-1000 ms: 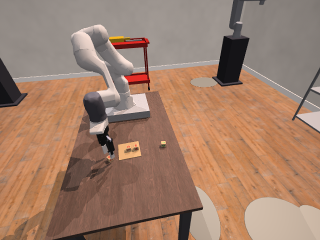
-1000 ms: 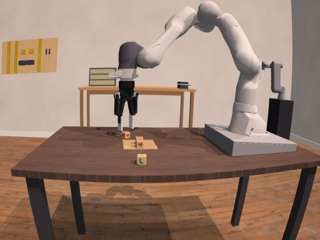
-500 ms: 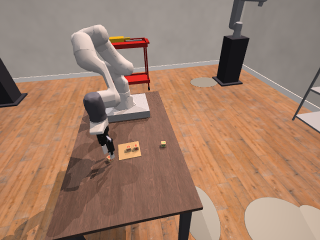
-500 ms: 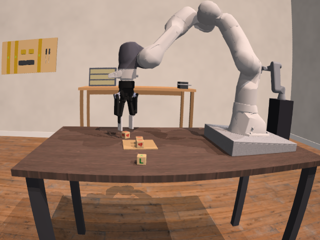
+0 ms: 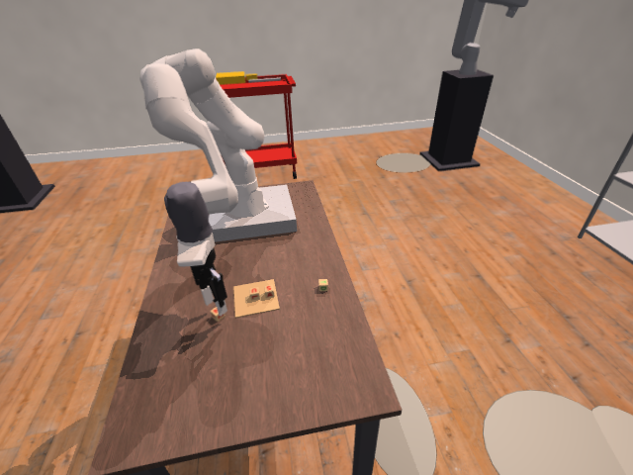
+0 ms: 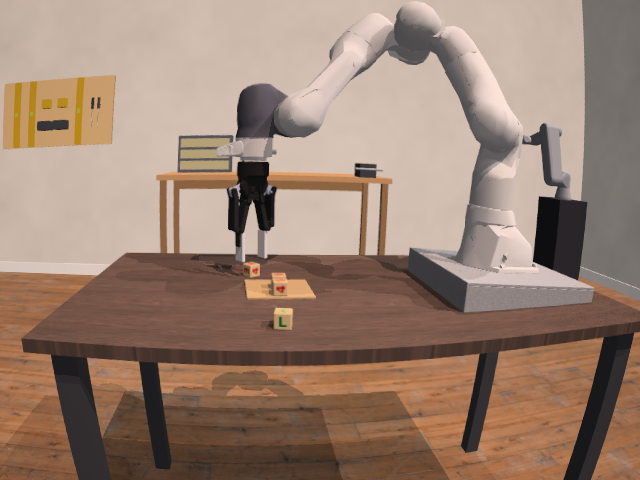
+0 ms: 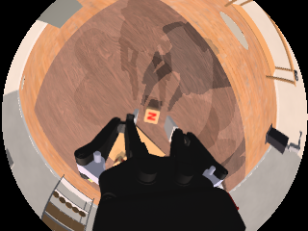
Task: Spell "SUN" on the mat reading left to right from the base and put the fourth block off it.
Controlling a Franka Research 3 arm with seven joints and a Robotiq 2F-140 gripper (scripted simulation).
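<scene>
Right now my hand is 60 mm above the N block. The rest, counted from my hand: mat: 120 mm to the left, 70 mm below, 60 mm behind; then S block: 170 mm to the left, 60 mm behind, 50 mm below; then U block: 120 mm to the left, 60 mm behind, 50 mm below.
</scene>
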